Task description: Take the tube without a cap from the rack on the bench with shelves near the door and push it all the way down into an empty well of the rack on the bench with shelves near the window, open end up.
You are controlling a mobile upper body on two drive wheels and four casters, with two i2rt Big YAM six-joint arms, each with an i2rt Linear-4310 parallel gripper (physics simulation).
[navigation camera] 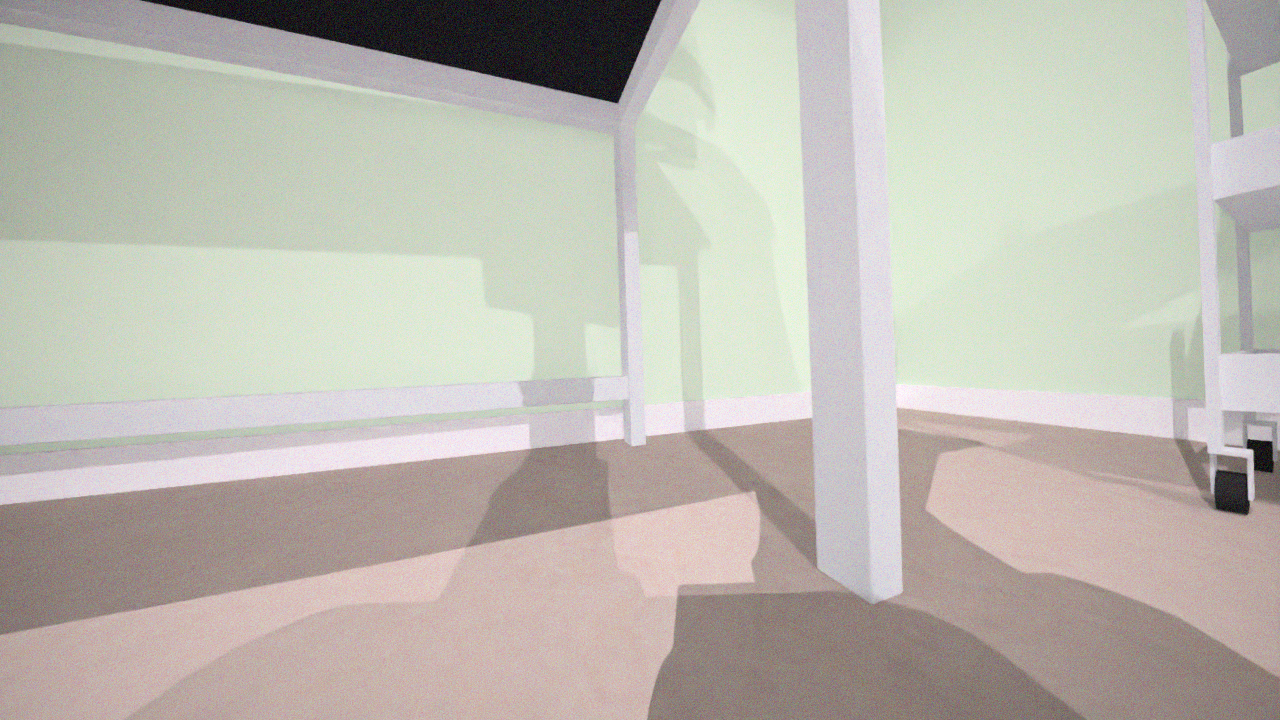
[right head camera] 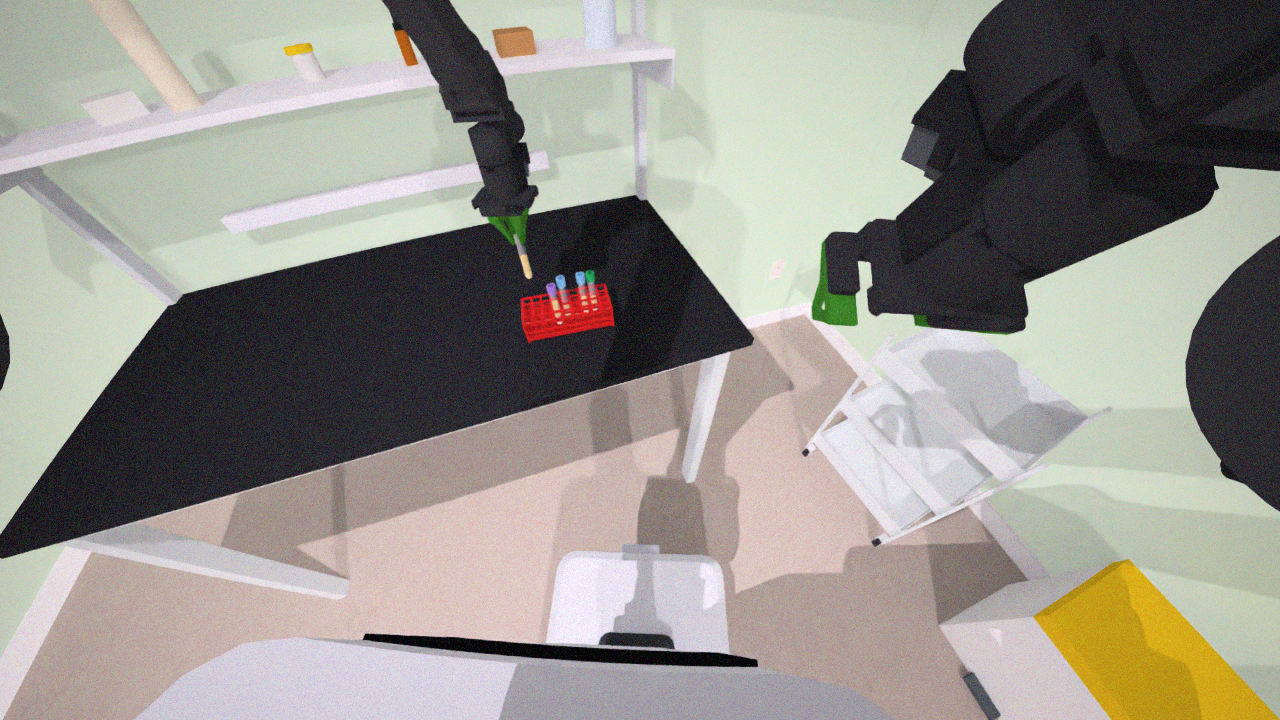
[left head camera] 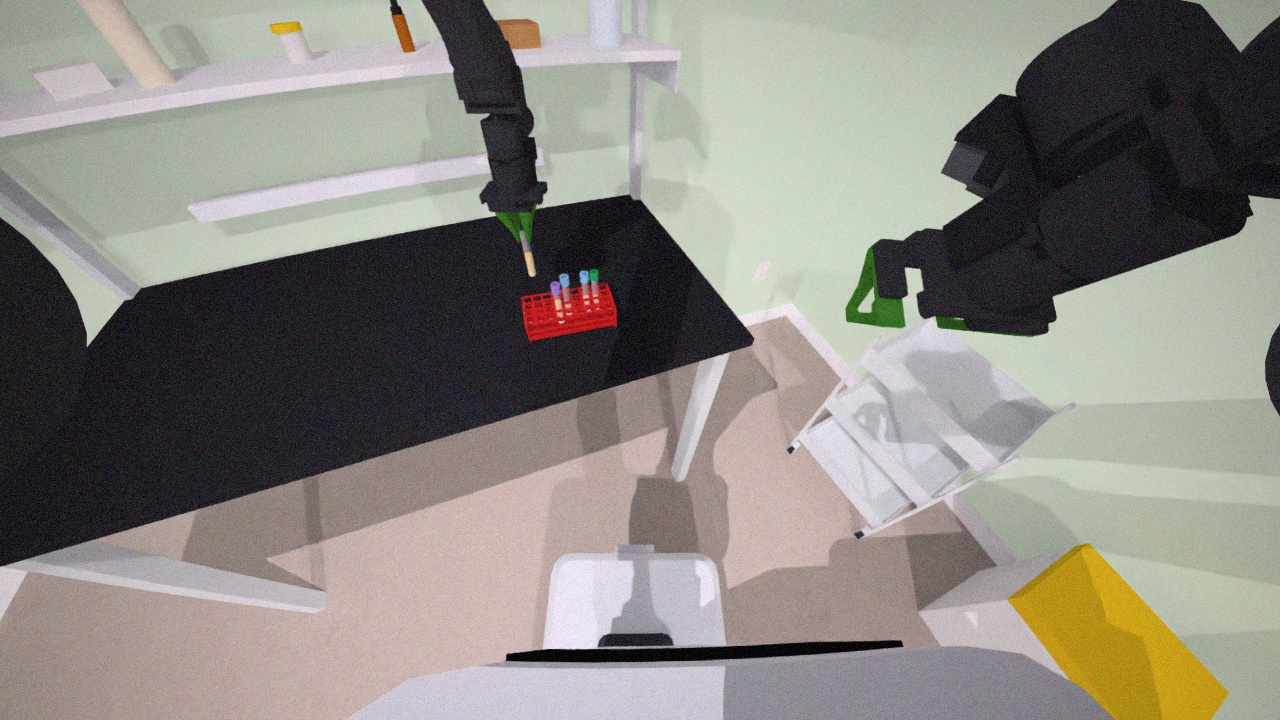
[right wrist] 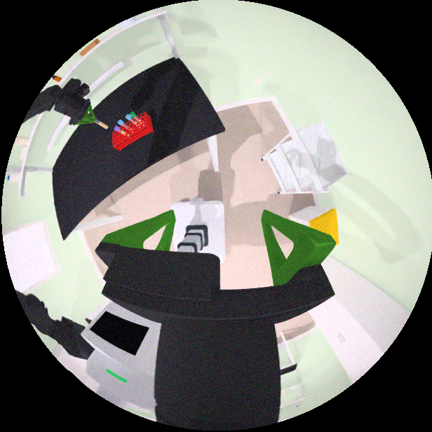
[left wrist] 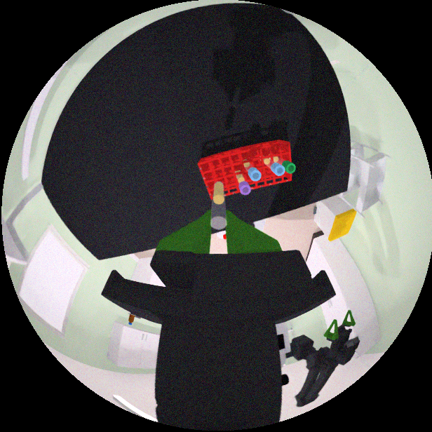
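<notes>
My left gripper [left head camera: 523,234] [right head camera: 516,236] [left wrist: 218,214] [right wrist: 94,120] is shut on the tube without a cap [left head camera: 529,262] [right head camera: 525,264] [left wrist: 218,197] [right wrist: 102,125], which has a tan lower part and a clear top. The tube hangs above the black bench, beyond the rack's left end in the head views. The red rack [left head camera: 572,331] [right head camera: 571,332] [left wrist: 206,177] [right wrist: 132,142] stands on the bench and holds capped tubes: one purple, two blue, one green. Other wells look empty. My right gripper [left head camera: 920,324] [right head camera: 886,322] [right wrist: 218,214] is open and empty, away from the bench.
A shelf [left head camera: 358,76] [right head camera: 358,86] with a bottle, a jar and boxes runs above the black bench [left head camera: 313,385] [right head camera: 313,385]. A white cart [left head camera: 904,483] and a yellow-topped box [left head camera: 1109,626] stand at the right. A bench leg [navigation camera: 845,313] stands close before the navigation camera.
</notes>
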